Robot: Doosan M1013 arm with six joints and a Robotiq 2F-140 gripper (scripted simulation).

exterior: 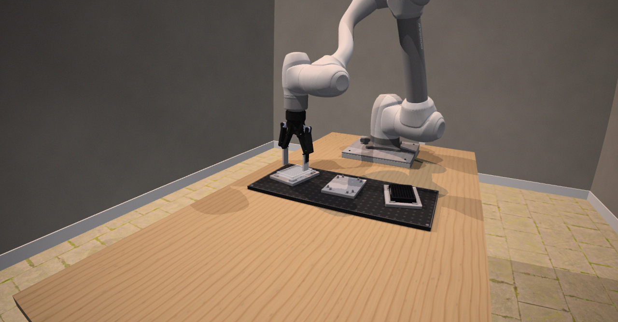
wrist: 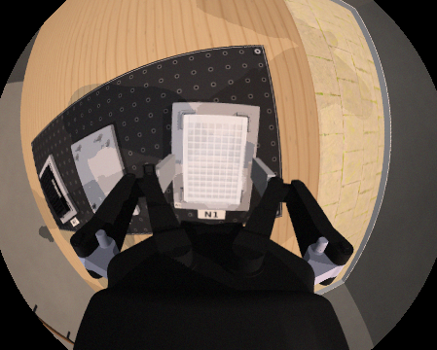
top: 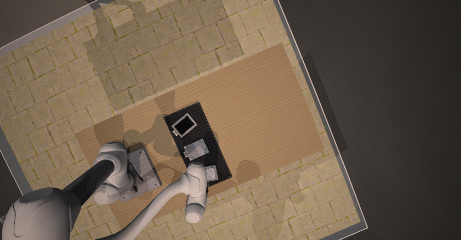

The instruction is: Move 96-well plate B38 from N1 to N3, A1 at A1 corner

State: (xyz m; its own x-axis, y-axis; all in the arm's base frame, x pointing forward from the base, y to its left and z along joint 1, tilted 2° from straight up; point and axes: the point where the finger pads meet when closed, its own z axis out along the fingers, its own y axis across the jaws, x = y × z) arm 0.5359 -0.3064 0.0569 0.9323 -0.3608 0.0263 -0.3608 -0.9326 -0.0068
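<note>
The white 96-well plate B38 is 50 mm below my hand. From my hand the other things lie so: landing nest N3 (40 mm ahead, 210 mm to the left, 60 mm below); N1 label (90 mm behind, 40 mm to the left, 60 mm below); plate nest N1 (60 mm below).
</note>
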